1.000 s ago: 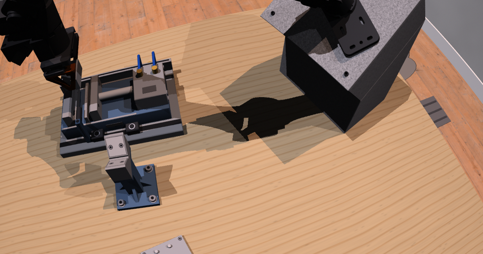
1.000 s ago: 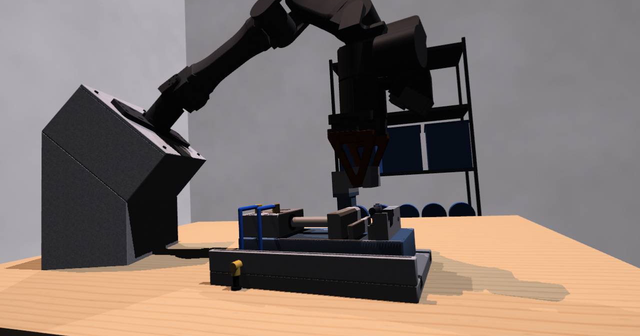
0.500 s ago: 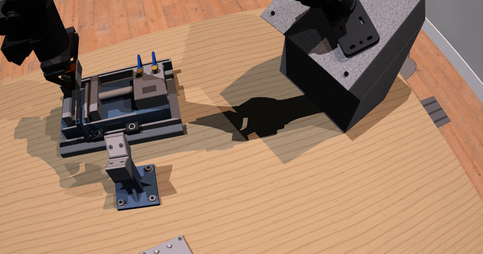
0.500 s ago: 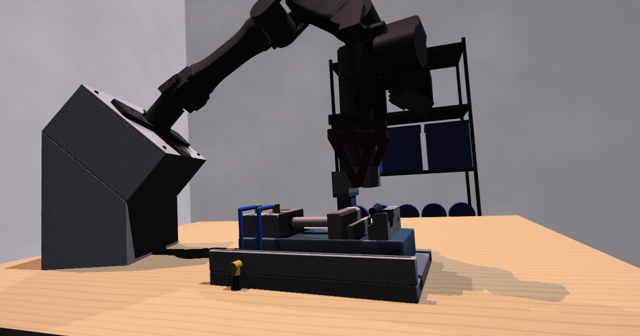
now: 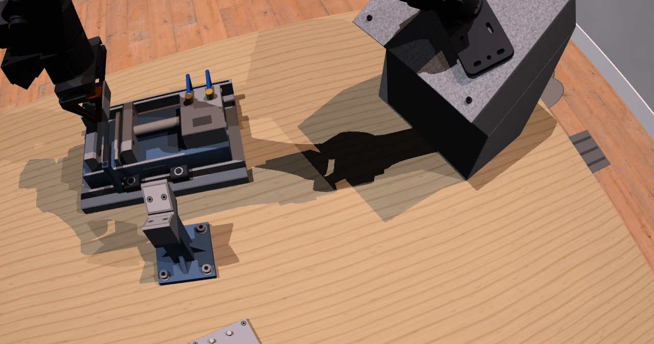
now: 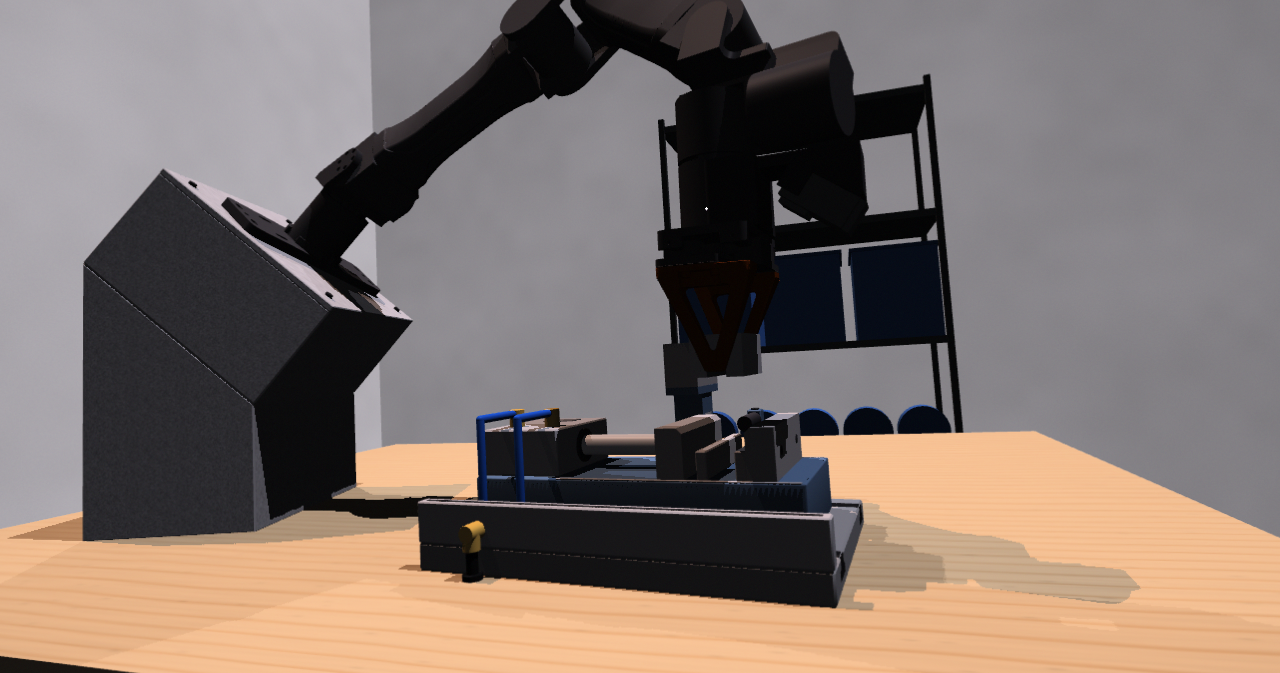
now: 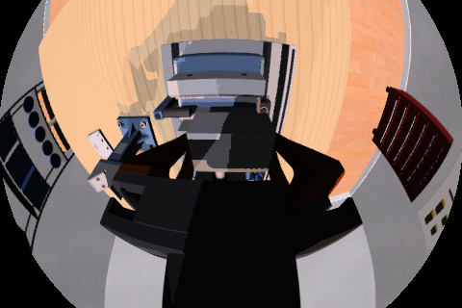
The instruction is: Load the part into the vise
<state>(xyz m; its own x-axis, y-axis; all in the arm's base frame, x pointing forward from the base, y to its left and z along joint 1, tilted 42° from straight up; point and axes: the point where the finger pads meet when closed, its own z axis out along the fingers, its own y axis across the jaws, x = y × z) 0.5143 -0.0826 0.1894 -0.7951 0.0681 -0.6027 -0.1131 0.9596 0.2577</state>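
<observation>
Right now the fixed jaw is 70 mm below my hand, 30 mm ahead of it and 20 mm to the left of it. Also, from my hand: moving jaw (70 mm below, 40 mm behind, 10 mm to the left); grey part (right at my hand); work stop rod (60 mm to the left, 50 mm below, 10 mm behind).
</observation>
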